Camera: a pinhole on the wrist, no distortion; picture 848 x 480 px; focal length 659.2 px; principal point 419.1 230.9 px. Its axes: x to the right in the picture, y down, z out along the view. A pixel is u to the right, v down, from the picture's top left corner.
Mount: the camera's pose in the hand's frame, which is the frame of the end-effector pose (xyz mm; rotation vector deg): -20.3 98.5 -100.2 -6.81 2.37 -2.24
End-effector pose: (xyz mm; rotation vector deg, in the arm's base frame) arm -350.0 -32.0 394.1 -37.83 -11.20 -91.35
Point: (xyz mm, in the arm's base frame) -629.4 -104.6 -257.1
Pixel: behind the camera
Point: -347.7 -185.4 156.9
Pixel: behind the camera
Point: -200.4 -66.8 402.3
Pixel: 641.6 386.4
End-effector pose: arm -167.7 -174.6 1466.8 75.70 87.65 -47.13
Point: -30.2 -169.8 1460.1
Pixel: 529.6 339.3
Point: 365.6 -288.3 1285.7
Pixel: outside the picture
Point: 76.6 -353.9 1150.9
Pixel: 762.3 285.5
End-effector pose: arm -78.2 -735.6 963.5 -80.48 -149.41 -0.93
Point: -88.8 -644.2 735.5
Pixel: 525.1 77.6
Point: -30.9 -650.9 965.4
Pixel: 827.7 86.4
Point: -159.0 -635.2 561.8
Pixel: 503.1 51.8
